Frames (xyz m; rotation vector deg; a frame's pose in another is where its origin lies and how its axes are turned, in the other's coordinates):
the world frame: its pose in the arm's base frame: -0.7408 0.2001 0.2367 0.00 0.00 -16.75
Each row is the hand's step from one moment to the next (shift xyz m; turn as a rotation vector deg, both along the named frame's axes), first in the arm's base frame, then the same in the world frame.
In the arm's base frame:
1: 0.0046 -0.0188 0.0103 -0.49 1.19 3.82
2: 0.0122 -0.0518 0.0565 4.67 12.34 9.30
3: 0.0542 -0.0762 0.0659 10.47 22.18 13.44
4: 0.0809 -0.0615 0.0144 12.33 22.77 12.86
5: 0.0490 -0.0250 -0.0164 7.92 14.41 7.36
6: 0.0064 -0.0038 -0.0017 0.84 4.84 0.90
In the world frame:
1: 0.0098 -0.0167 0.0103 -0.81 1.00 3.82
2: 0.0266 -0.0461 0.0565 0.92 13.16 9.30
3: 0.0739 -0.0573 0.0659 3.63 24.26 13.44
4: 0.0952 -0.0356 0.0144 5.24 25.36 12.86
5: 0.0541 -0.0098 -0.0164 3.43 16.08 7.36
6: 0.0072 -0.0018 -0.0017 -0.59 4.88 0.90

